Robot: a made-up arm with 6 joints.
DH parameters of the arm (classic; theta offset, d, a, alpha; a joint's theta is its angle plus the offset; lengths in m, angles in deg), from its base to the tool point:
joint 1: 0 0.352 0 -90
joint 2: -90 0 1.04 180
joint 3: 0 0 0 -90
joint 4: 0 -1.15 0 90
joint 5: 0 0.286 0 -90
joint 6: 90 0 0 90
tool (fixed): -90 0 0 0
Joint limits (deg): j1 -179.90..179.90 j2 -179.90..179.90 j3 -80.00..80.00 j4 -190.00..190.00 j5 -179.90..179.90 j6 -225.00..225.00
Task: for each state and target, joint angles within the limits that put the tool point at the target. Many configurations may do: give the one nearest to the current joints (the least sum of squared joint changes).
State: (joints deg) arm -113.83 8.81 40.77 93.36 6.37 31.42
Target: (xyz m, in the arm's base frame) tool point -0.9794 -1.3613 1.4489
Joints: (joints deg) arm -125.97 29.19 24.40 91.39 6.37 31.42
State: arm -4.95 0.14 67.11 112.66 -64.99 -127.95
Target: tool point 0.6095 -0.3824 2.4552
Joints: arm -35.68 16.42 71.63 99.03 -64.99 -127.95
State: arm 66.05 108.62 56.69 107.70 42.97 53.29
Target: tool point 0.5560 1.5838 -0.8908
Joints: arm 67.31 105.13 36.65 110.04 42.97 53.29
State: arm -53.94 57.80 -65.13 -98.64 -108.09 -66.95
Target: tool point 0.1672 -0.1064 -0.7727
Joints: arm -50.60 104.94 -15.04 -102.45 -108.09 -66.95
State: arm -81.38 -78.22 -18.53 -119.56 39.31 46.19
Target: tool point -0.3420 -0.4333 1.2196
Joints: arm -130.55 -37.46 -21.50 -94.37 39.31 46.19
